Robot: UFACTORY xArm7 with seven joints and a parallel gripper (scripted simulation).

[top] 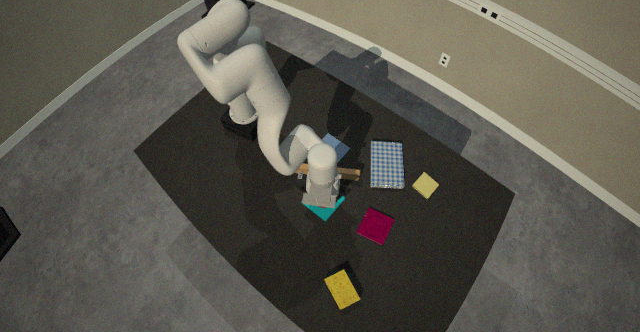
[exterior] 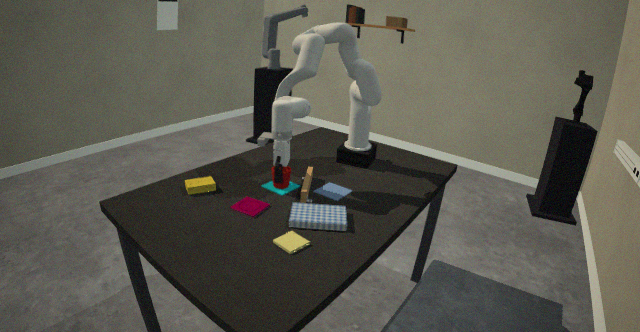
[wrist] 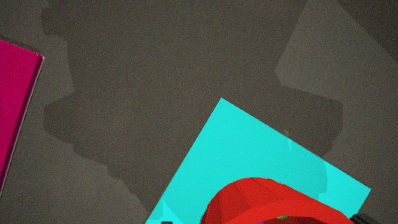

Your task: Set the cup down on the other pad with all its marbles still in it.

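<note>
Right now my hand is 20 mm above the red cup. Round my hand: light blue pad: 190 mm to the left, 70 mm behind, 60 mm below; wooden rail: 100 mm to the left, 30 mm below, 30 mm behind; cyan pad: 60 mm below.
</note>
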